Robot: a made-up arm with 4 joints. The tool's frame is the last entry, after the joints. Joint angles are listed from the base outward. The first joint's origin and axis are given. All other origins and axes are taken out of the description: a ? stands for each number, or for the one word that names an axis. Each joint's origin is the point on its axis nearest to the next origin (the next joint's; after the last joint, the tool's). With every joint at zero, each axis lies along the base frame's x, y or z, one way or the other. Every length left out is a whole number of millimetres.
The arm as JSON. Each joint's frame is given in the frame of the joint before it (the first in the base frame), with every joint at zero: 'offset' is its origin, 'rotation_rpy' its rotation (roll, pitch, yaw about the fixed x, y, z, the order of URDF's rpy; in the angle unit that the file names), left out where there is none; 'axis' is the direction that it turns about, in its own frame. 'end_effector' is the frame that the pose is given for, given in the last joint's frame.
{
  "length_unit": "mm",
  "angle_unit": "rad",
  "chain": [
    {
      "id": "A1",
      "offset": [
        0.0,
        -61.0,
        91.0
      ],
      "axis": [
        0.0,
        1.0,
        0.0
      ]
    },
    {
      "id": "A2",
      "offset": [
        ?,
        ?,
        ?
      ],
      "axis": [
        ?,
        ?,
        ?
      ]
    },
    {
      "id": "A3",
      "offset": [
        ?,
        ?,
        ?
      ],
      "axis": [
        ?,
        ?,
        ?
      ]
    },
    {
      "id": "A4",
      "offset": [
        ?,
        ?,
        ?
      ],
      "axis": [
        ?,
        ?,
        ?
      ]
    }
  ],
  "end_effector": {
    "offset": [
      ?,
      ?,
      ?
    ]
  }
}
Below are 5 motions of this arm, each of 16 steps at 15 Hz.
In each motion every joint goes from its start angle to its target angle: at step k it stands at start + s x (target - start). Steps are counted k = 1, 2, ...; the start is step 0. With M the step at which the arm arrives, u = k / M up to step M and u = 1 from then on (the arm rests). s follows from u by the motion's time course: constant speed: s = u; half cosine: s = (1 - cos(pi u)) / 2; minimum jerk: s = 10 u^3 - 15 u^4 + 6 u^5.
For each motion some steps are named. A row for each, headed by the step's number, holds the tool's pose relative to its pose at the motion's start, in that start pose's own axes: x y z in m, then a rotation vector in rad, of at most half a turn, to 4 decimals.
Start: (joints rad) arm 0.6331 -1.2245 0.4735 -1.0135
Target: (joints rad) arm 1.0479 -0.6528 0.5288 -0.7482
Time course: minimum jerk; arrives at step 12
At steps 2, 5, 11, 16:
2: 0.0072 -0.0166 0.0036 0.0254 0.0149 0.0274
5: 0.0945 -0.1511 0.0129 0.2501 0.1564 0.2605
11: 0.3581 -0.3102 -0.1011 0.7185 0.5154 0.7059
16: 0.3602 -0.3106 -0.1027 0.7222 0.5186 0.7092

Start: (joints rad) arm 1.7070 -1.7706 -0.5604 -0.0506
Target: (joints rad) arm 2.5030 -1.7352 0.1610 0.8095
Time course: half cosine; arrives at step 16
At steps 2, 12, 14, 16:
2: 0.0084 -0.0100 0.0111 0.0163 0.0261 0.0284
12: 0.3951 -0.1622 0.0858 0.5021 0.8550 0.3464
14: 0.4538 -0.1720 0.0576 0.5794 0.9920 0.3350
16: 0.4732 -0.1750 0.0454 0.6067 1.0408 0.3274

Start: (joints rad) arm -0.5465 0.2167 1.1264 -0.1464
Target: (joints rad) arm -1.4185 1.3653 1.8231 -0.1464
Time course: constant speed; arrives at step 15
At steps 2, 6, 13, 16:
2: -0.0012 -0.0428 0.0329 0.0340 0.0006 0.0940
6: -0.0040 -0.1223 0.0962 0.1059 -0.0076 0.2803
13: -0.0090 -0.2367 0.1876 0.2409 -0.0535 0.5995
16: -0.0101 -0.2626 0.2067 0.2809 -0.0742 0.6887

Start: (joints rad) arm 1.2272 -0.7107 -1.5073 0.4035
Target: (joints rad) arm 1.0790 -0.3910 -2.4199 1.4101
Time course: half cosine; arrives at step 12
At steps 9, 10, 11, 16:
9: -0.1938 -0.0478 -0.1454 0.6725 -0.6196 -0.4969
10: -0.2143 -0.0409 -0.1771 0.7267 -0.7045 -0.5126
11: -0.2261 -0.0357 -0.1985 0.7595 -0.7597 -0.5192
16: -0.2299 -0.0338 -0.2060 0.7705 -0.7788 -0.5208

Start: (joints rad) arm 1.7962 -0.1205 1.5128 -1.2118
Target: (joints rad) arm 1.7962 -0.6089 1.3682 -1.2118
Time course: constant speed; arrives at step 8
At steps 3, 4, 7, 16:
3: 0.0196 0.1032 0.0143 -0.1825 0.0452 -0.0336
4: 0.0265 0.1379 0.0146 -0.2432 0.0593 -0.0468
7: 0.0479 0.2410 0.0018 -0.4245 0.0985 -0.0922
16: 0.0553 0.2745 -0.0069 -0.4847 0.1104 -0.1093

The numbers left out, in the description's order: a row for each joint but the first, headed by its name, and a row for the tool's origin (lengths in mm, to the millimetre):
A2: xyz 238.0 0.0 -116.0, axis 0.0 1.0 0.0
A3: xyz -60.0 0.0 218.0, axis 0.0 0.0 1.0
A4: xyz -130.0 11.0 0.0, axis 1.0 0.0 0.0
tool: xyz 0.0 79.0 391.0

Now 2 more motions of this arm.
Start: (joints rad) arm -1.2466 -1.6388 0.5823 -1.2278
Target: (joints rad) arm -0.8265 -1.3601 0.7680 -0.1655
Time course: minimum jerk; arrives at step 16
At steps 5, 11, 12, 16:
5: 0.0121 -0.1363 0.0072 0.2620 0.0139 0.1085
11: 0.2024 -0.5133 -0.2000 1.2044 0.2258 0.4522
12: 0.2329 -0.5350 -0.2442 1.3165 0.2684 0.4870
16: 0.2735 -0.5540 -0.3080 1.4675 0.3323 0.5312

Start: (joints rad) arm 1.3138 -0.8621 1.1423 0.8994
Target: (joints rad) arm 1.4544 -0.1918 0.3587 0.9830
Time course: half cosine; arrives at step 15
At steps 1, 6, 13, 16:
1: -0.0003 -0.0029 0.0015 0.0090 -0.0044 -0.0082
6: -0.0102 -0.0855 0.0357 0.2662 -0.1213 -0.2833
13: -0.0082 -0.1982 0.0602 0.6253 -0.2378 -0.8842
16: -0.0063 -0.2047 0.0612 0.6438 -0.2407 -0.9306

